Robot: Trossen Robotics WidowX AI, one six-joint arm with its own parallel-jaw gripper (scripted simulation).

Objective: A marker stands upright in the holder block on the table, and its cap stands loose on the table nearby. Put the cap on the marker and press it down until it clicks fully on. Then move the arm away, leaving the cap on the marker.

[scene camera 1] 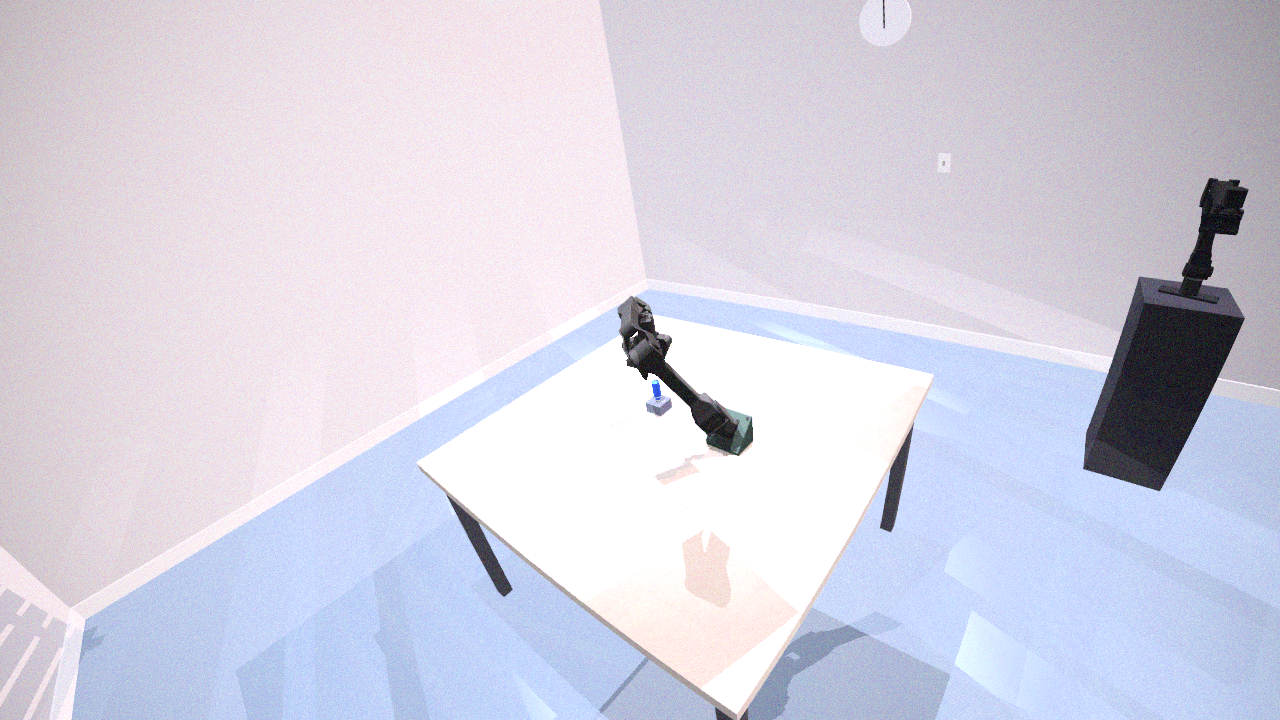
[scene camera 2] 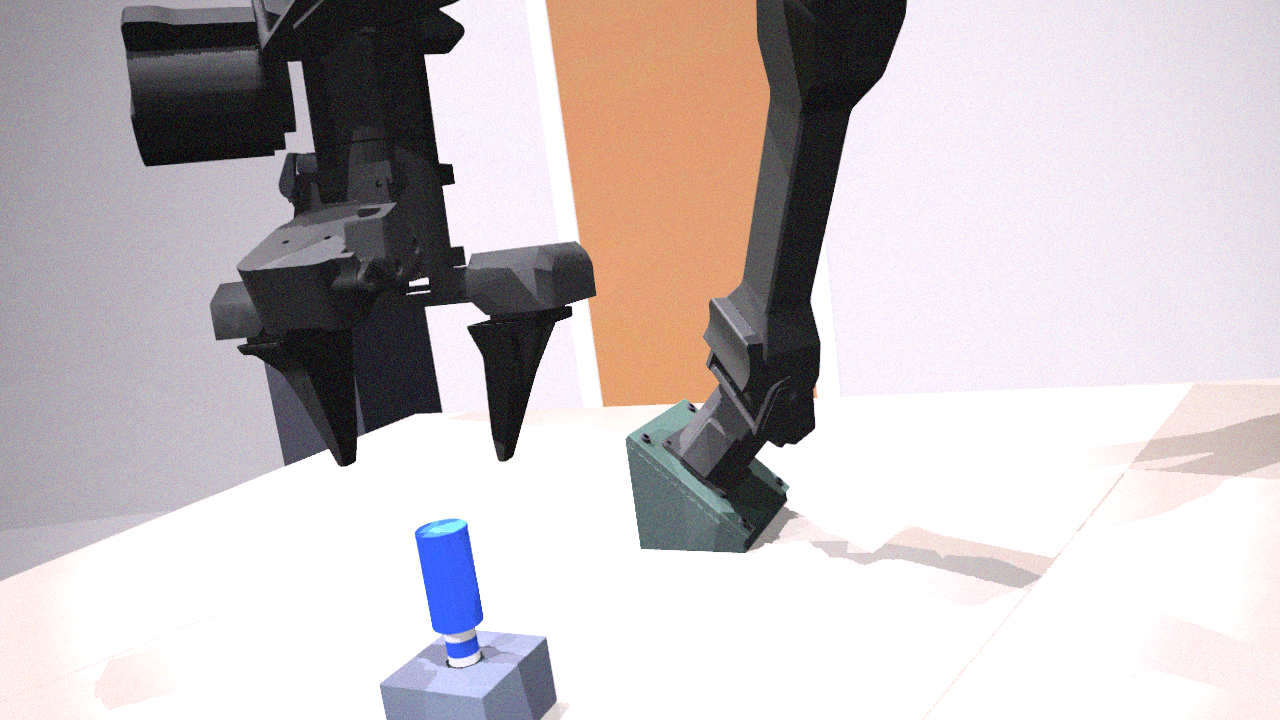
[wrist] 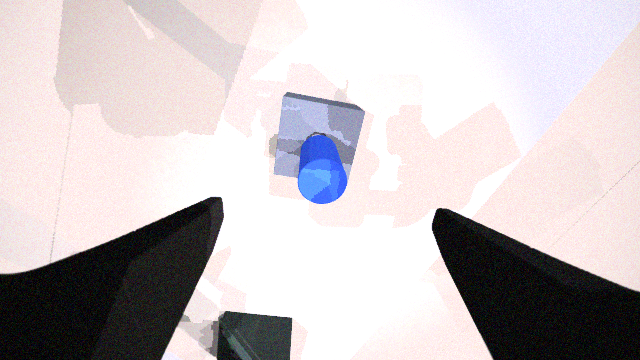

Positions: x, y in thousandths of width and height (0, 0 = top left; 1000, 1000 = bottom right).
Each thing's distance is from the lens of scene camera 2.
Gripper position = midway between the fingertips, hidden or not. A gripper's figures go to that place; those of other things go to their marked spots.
my gripper (scene camera 2: 332, 642): 47 cm
marker cap (scene camera 2: 347, 759): 47 cm
